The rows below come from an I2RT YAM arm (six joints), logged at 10 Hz.
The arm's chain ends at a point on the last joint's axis. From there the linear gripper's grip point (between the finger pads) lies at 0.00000 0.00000 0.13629 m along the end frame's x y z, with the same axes.
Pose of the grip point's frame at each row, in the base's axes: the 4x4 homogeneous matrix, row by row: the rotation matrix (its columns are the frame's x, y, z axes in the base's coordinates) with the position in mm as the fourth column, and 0 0 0 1 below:
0.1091 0.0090 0.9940 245.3; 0.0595 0.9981 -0.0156 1.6; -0.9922 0.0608 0.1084 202.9; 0 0 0 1
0.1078 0.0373 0.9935 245.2; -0.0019 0.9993 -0.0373 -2.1; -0.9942 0.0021 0.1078 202.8; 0 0 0 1
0.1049 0.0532 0.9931 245.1; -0.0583 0.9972 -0.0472 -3.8; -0.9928 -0.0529 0.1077 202.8; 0 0 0 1
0.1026 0.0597 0.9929 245.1; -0.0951 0.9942 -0.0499 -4.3; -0.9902 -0.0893 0.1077 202.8; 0 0 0 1
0.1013 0.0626 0.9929 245.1; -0.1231 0.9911 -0.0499 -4.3; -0.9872 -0.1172 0.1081 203.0; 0 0 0 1
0.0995 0.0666 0.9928 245.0; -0.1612 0.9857 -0.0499 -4.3; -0.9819 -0.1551 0.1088 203.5; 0 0 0 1
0.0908 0.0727 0.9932 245.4; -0.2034 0.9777 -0.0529 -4.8; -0.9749 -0.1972 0.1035 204.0; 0 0 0 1
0.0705 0.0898 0.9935 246.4; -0.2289 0.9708 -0.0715 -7.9; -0.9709 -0.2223 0.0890 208.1; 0 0 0 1
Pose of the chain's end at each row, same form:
0.1091 0.0090 0.9940 109.8; 0.0595 0.9981 -0.0156 3.7; -0.9922 0.0608 0.1084 188.1; 0 0 0 1
0.1078 0.0373 0.9935 109.8; -0.0019 0.9993 -0.0373 3.0; -0.9942 0.0021 0.1078 188.1; 0 0 0 1
0.1049 0.0532 0.9931 109.8; -0.0583 0.9972 -0.0472 2.6; -0.9928 -0.0529 0.1077 188.1; 0 0 0 1
0.1026 0.0597 0.9929 109.8; -0.0951 0.9942 -0.0499 2.5; -0.9902 -0.0893 0.1077 188.1; 0 0 0 1
0.1013 0.0626 0.9929 109.8; -0.1231 0.9911 -0.0499 2.5; -0.9872 -0.1172 0.1081 188.3; 0 0 0 1
0.0995 0.0666 0.9928 109.7; -0.1612 0.9857 -0.0499 2.5; -0.9819 -0.1551 0.1088 188.7; 0 0 0 1
0.0908 0.0727 0.9932 110.0; -0.2034 0.9777 -0.0529 2.4; -0.9749 -0.1972 0.1035 189.9; 0 0 0 1
0.0705 0.0898 0.9935 111.0; -0.2289 0.9708 -0.0715 1.8; -0.9709 -0.2223 0.0890 196.0; 0 0 0 1

